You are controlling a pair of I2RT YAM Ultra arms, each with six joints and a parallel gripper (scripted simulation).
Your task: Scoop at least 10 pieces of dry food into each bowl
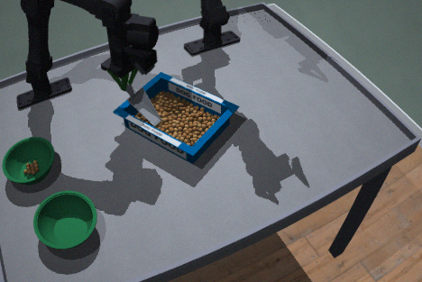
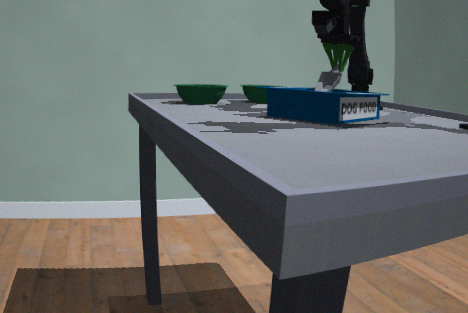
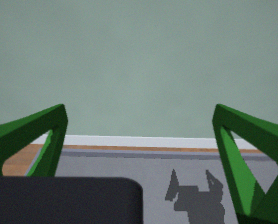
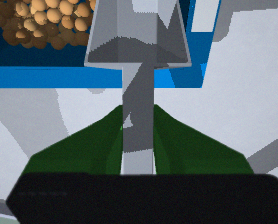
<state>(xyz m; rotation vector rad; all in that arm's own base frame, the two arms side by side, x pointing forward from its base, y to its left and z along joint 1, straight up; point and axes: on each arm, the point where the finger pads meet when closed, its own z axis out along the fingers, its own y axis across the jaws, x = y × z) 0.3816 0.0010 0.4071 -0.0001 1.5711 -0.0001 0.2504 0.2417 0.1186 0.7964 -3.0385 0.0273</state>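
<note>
Right now the box is 9 cm ahead of my right hand, 11 cm to the left of it and 7 cm below it. Also, from my right hand: grey scoop: 3 cm ahead, 2 cm to the left, 3 cm below.
</note>
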